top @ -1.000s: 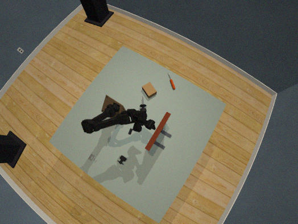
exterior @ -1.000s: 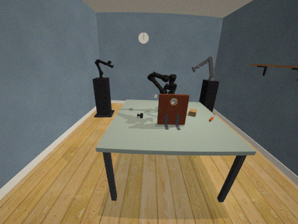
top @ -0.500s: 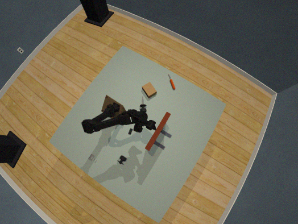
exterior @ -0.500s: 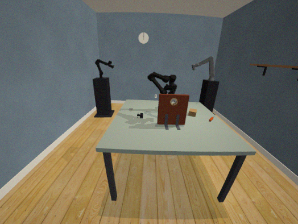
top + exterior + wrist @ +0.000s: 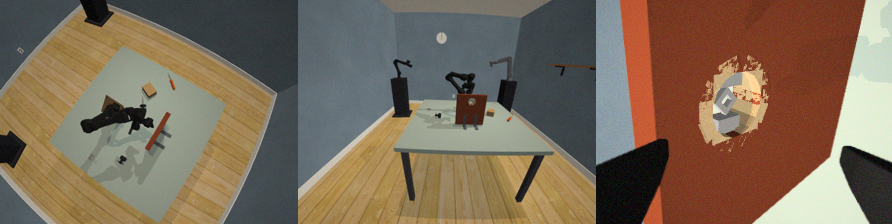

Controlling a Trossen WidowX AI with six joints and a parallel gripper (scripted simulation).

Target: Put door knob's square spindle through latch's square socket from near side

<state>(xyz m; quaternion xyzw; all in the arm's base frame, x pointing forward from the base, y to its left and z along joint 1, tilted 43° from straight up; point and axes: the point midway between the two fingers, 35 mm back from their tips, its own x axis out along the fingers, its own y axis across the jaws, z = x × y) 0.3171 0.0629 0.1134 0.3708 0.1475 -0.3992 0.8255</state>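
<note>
My gripper is now 13 cm past the dark door knob, 18 cm to the right of it and 29 cm above it. From my hand the other things lie so: wooden block 16 cm behind, 35 cm to the left, 30 cm below.
</note>
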